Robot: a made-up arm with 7 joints.
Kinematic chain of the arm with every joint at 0, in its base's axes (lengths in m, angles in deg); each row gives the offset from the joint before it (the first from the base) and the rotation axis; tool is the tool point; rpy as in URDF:
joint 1: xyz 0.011 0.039 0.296 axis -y
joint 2: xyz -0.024 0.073 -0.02 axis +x
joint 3: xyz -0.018 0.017 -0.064 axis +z
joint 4: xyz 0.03 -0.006 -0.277 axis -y
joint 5: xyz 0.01 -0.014 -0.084 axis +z
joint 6: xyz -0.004 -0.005 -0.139 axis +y
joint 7: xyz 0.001 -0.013 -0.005 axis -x
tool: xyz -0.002 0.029 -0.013 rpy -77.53 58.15 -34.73
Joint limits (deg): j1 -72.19..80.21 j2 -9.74..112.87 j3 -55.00..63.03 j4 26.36..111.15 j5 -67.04..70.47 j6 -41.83..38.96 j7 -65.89..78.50
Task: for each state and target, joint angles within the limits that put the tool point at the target. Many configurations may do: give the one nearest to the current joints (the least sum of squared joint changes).
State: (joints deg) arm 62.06 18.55 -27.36 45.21 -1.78 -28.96 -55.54
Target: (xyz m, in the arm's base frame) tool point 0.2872 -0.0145 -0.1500
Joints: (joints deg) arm 23.56 -3.01 -41.13 39.67 -0.67 -29.16 -57.50
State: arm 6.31 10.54 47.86 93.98 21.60 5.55 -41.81
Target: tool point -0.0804 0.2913 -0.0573
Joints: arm -28.35 -8.03 60.51 98.83 20.93 5.84 -44.52
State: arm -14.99 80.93 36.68 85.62 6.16 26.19 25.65
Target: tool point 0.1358 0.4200 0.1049
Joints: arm -36.94 58.24 24.41 103.12 6.67 26.28 23.35
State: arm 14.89 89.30 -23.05 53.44 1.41 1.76 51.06
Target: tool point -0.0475 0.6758 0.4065
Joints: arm 51.85 112.87 -39.85 26.36 1.17 10.12 44.88
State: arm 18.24 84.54 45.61 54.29 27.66 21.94 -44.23
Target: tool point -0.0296 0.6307 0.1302
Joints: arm -26.37 58.23 63.03 34.04 27.12 21.60 -47.14
